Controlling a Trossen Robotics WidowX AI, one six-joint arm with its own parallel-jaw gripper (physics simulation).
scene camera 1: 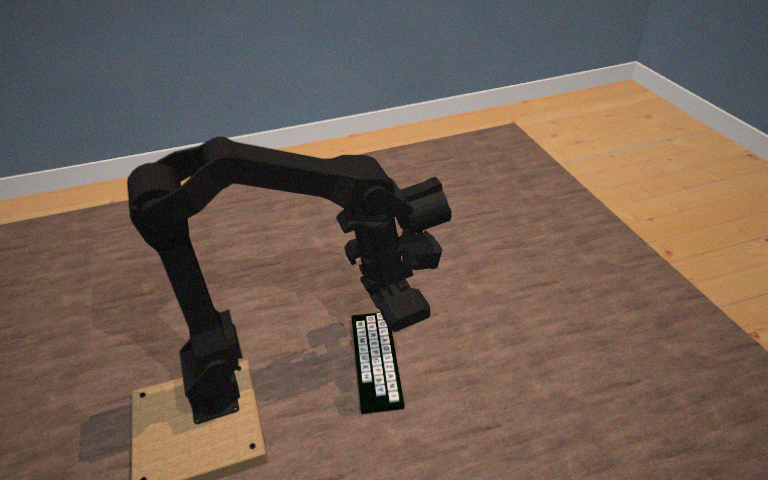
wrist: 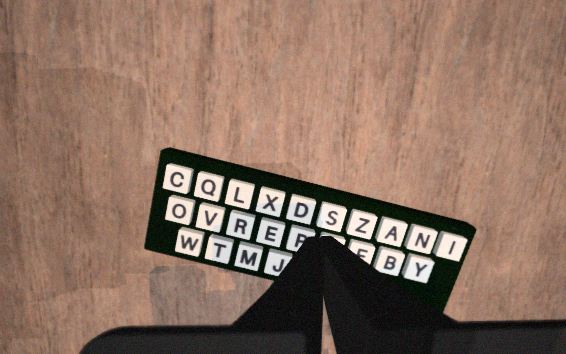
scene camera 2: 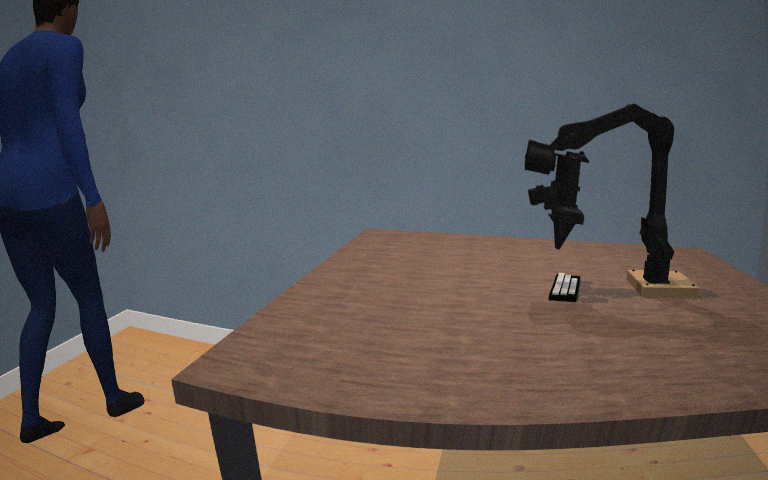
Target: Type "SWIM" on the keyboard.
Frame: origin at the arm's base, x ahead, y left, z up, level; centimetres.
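Where they show: gripper, between the fingertips: [wrist: 319, 248] [scene camera 2: 557, 248]; arm's base, origin of its link: [scene camera 1: 214, 400] [scene camera 2: 656, 280].
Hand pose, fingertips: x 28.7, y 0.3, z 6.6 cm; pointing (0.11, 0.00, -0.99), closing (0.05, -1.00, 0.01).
Things, the pixels of their top centre, and the offset from my fingertips. Level surfaces: height alone.
- dark green keyboard, centre of its top: [wrist: 308, 242] [scene camera 1: 375, 354] [scene camera 2: 566, 282] dx -3.1, dy -0.1, dz -7.6 cm
- S key, centre of its top: [wrist: 331, 217] [scene camera 1: 387, 357] dx -1.5, dy -1.5, dz -7.6 cm
- I key, centre of its top: [wrist: 451, 247] [scene camera 1: 393, 395] dx -3.2, dy -8.7, dz -7.6 cm
- W key, centre of its top: [wrist: 188, 243] dx -3.3, dy +7.1, dz -7.6 cm
- M key, centre of its top: [wrist: 248, 257] [scene camera 1: 362, 340] dx -4.2, dy +3.5, dz -7.6 cm
- brown table, height of its surface: dz -9.2 cm
The dark green keyboard [scene camera 1: 370, 398] [scene camera 2: 564, 287] [wrist: 442, 285] lies flat on the table with white letter keys in three rows. In the wrist view, the S key [wrist: 331, 215] is in the upper row, the I key [wrist: 452, 246] at that row's right end, the W key [wrist: 189, 242] at the lower row's left end, and the M key [wrist: 248, 257] two keys right of W. My gripper [scene camera 1: 397, 327] [scene camera 2: 558, 246] [wrist: 319, 248] is shut and empty, pointing down above the keyboard, clear of the keys. Its fingers hide the G key and the lower row right of J.
The brown table [scene camera 1: 538, 367] [scene camera 2: 396, 339] carries the arm's wooden base [scene camera 1: 198, 447] [scene camera 2: 671, 291] beside the keyboard. The arm's shadow falls partly over the keys. A person in blue [scene camera 2: 42, 124] stands beyond the table's left side in scene camera 2.
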